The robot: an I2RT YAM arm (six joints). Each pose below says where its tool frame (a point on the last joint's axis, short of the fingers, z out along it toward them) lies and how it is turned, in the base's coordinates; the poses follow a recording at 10 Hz.
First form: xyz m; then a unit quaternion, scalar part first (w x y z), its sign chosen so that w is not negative.
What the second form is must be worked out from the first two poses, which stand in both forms.
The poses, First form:
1: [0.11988 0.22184 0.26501 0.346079 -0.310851 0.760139 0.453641]
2: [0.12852 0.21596 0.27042 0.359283 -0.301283 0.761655 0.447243]
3: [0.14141 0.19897 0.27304 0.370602 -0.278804 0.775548 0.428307]
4: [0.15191 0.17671 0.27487 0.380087 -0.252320 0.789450 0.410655]
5: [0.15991 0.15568 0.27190 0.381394 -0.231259 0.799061 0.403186]
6: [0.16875 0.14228 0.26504 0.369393 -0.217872 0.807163 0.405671]
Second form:
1: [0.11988 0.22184 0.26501 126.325 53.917 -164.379]
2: [0.12852 0.21596 0.27042 126.328 54.765 -166.204]
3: [0.14141 0.19897 0.27304 128.064 54.456 -168.591]
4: [0.15191 0.17671 0.27487 129.307 53.838 -171.598]
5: [0.15991 0.15568 0.27190 129.370 52.749 -174.118]
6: [0.16875 0.14228 0.26504 128.859 50.632 -175.296]
